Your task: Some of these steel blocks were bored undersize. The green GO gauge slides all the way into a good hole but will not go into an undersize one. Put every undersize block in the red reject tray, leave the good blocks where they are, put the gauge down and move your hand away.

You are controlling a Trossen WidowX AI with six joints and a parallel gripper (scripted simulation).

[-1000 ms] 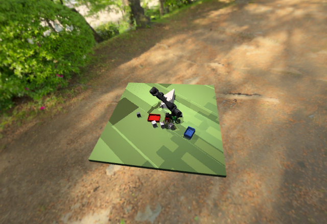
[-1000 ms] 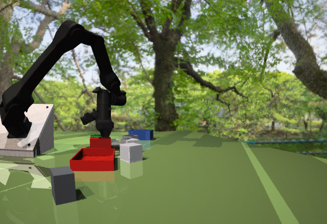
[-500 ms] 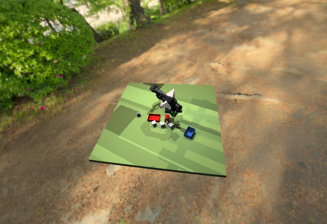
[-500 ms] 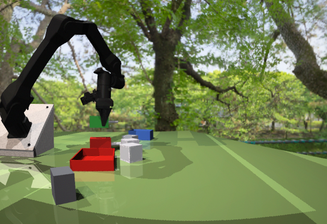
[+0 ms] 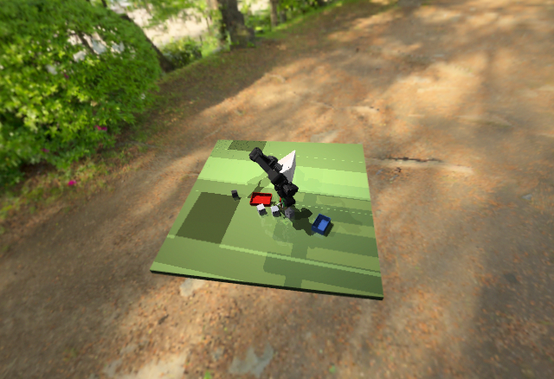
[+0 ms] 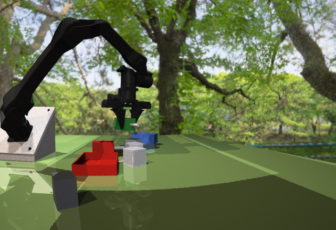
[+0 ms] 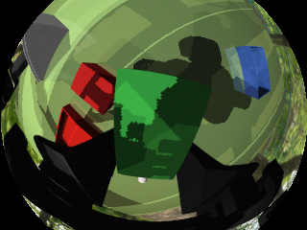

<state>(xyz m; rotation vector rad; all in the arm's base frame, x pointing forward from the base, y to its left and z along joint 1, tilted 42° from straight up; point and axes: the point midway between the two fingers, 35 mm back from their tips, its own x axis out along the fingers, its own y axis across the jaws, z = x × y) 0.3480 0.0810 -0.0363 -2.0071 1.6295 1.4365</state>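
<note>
The green GO gauge is 1 cm ahead of my gripper tip, 1 cm to the right of it and 2 cm above it. The rest, counted from my gripper tip: blue tray: 10 cm ahead, 23 cm to the left, 7 cm below; then red reject tray: 9 cm behind, 19 cm to the right, 8 cm below; then red block: 6 cm behind, 3 cm to the right, 6 cm below.
</note>
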